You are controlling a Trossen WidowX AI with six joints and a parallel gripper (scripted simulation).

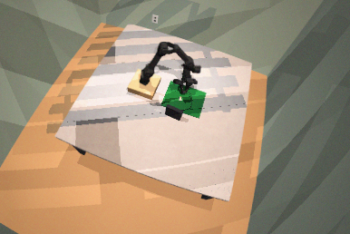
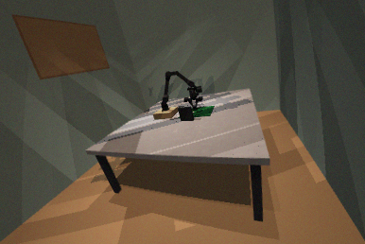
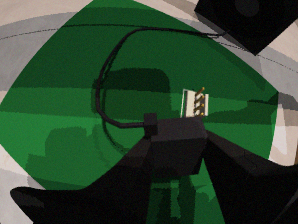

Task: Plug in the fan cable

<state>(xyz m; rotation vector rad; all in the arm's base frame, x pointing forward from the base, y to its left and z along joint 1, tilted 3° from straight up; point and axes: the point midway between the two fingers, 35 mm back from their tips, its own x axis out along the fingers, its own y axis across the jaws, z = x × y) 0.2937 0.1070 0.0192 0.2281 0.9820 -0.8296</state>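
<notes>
Right now my gripper tip is 4 cm to the left of the four-pin fan header and 4 cm above it. From my gripper tip the other things lie so: black fan plug: 1 cm to the left, 1 cm behind; then green circuit board: 6 cm below, 3 cm ahead, 2 cm to the right; then black fan: 20 cm to the right, 2 cm ahead, 2 cm above.
</notes>
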